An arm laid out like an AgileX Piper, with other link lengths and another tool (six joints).
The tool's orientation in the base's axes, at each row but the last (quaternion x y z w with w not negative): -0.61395 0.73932 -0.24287 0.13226; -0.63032 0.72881 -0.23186 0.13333; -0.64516 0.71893 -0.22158 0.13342; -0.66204 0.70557 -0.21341 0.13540; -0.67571 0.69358 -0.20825 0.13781; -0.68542 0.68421 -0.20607 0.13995; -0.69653 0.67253 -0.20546 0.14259; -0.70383 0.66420 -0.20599 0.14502; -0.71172 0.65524 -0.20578 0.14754; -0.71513 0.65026 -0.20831 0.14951; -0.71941 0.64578 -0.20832 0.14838
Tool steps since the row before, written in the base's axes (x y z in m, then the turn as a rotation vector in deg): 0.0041 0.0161 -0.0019 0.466 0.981 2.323; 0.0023 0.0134 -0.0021 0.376 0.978 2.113; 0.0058 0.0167 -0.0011 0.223 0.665 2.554; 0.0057 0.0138 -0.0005 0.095 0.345 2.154; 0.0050 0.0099 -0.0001 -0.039 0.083 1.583; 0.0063 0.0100 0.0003 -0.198 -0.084 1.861; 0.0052 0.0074 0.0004 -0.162 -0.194 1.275; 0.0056 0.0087 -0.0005 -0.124 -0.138 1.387; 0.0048 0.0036 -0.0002 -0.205 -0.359 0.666; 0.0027 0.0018 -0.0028 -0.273 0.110 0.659; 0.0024 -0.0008 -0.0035 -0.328 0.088 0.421
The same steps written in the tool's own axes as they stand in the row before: -0.0167 -0.0004 0.0005 -0.814 -1.479 -1.931; -0.0137 0.0004 0.0006 -0.816 -1.296 -1.794; -0.0173 -0.0033 0.0013 -0.445 -1.401 -2.203; -0.0142 -0.0043 0.0015 -0.153 -1.107 -1.876; -0.0101 -0.0044 0.0014 0.062 -0.718 -1.413; -0.0101 -0.0059 0.0018 0.257 -0.705 -1.716; -0.0073 -0.0052 0.0016 0.312 -0.453 -1.178; -0.0085 -0.0053 0.0025 0.268 -0.544 -1.261; -0.0033 -0.0044 0.0023 0.411 -0.106 -0.659; -0.0019 -0.0012 0.0037 -0.059 -0.095 -0.713; 0.0006 -0.0003 0.0043 -0.068 0.071 -0.532
